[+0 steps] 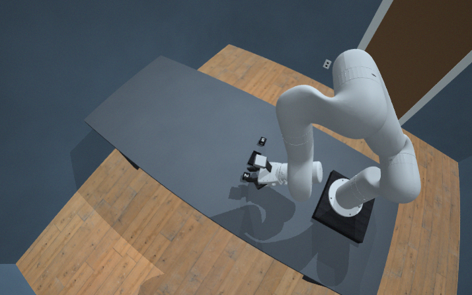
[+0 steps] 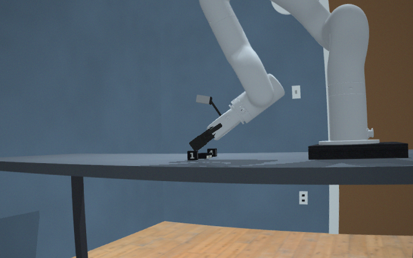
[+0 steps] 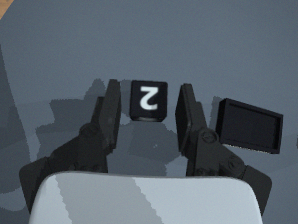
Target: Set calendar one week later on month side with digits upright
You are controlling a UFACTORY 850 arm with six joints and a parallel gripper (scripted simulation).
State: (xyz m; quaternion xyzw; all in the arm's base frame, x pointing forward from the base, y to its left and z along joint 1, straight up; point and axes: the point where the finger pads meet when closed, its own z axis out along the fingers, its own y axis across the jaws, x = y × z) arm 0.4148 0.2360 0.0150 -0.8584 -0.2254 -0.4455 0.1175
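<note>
My gripper is now 2 cm short of the calendar cube, 1 cm to the right of it and 4 cm above it. Also, from my hand: black tray 5 cm ahead, 9 cm to the right, 4 cm below.
</note>
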